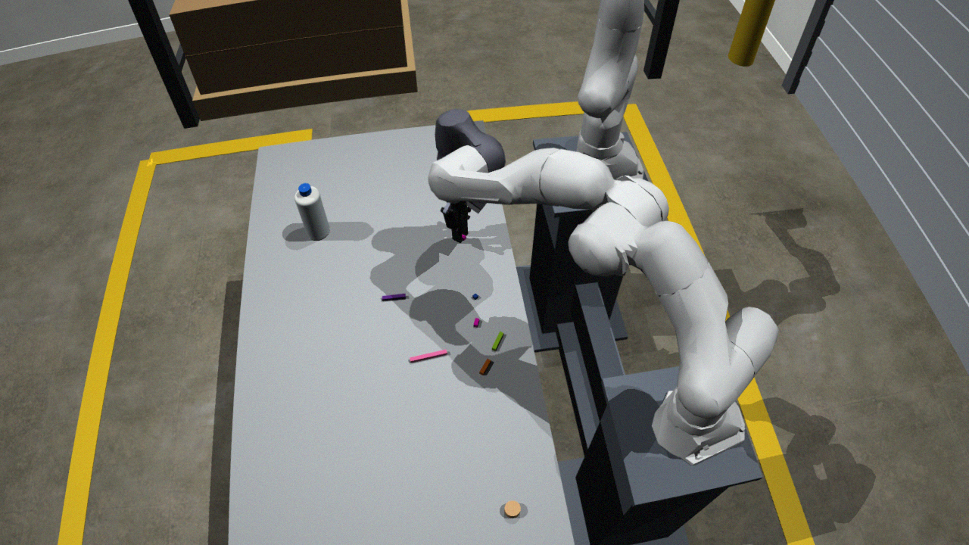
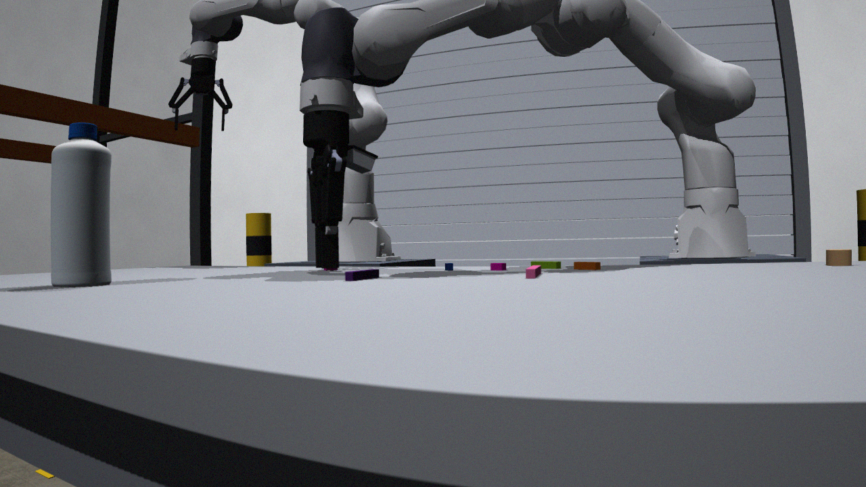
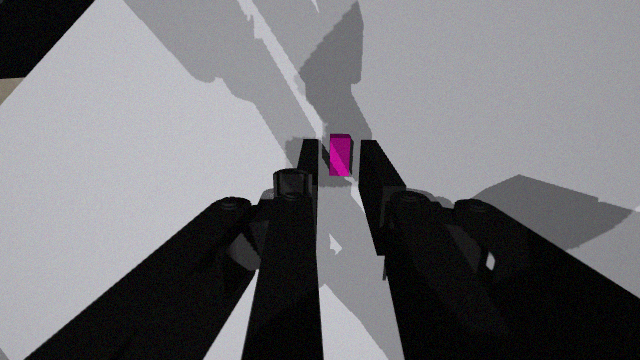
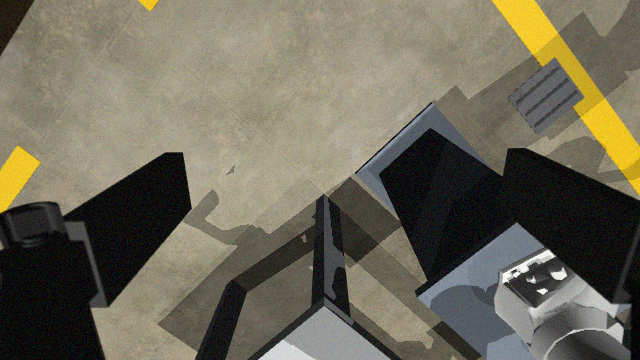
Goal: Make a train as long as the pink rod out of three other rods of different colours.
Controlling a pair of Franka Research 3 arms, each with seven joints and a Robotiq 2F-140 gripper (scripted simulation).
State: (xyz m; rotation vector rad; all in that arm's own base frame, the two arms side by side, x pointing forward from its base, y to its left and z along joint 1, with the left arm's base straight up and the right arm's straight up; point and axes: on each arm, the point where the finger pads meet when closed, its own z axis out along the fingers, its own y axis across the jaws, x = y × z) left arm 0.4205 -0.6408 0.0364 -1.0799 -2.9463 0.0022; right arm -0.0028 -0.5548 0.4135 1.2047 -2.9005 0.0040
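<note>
My left hand is 3 cm above the magenta rod. The rest, counted from my left hand: purple rod 19 cm ahead, 17 cm to the left, 3 cm below; then lime rod 34 cm to the left, 5 cm behind, 3 cm below; then blue rod 20 cm to the left, 3 cm below, 1 cm behind.
</note>
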